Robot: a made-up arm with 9 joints. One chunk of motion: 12 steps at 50 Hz.
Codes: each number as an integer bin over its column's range. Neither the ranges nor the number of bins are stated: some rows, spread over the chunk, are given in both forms.
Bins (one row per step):
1: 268 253 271 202 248 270 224 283 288
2: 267 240 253 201 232 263 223 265 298
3: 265 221 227 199 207 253 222 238 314
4: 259 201 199 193 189 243 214 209 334
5: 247 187 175 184 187 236 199 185 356
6: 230 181 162 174 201 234 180 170 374
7: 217 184 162 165 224 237 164 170 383
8: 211 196 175 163 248 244 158 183 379
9: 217 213 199 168 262 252 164 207 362
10: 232 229 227 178 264 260 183 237 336
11: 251 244 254 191 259 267 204 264 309
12: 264 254 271 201 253 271 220 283 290
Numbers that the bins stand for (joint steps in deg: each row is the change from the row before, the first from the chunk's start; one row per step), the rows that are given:
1: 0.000 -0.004 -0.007 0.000 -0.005 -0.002 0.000 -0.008 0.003
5: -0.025 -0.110 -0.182 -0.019 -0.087 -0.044 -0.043 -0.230 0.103
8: -0.070 -0.095 -0.182 -0.041 -0.005 -0.034 -0.115 -0.235 0.136
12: -0.005 -0.002 -0.007 -0.002 0.002 -0.001 -0.007 -0.008 0.006
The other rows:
2: -0.001 -0.025 -0.040 -0.002 -0.027 -0.011 -0.002 -0.048 0.017
3: -0.003 -0.055 -0.087 -0.004 -0.060 -0.023 -0.003 -0.110 0.041
4: -0.011 -0.087 -0.138 -0.010 -0.085 -0.036 -0.017 -0.176 0.070
6: -0.046 -0.120 -0.205 -0.030 -0.069 -0.047 -0.076 -0.264 0.129
7: -0.062 -0.115 -0.205 -0.039 -0.038 -0.043 -0.104 -0.264 0.142
9: -0.062 -0.068 -0.138 -0.036 0.014 -0.024 -0.104 -0.180 0.111
10: -0.044 -0.043 -0.087 -0.025 0.016 -0.014 -0.071 -0.112 0.073
11: -0.021 -0.018 -0.038 -0.012 0.010 -0.006 -0.035 -0.051 0.034

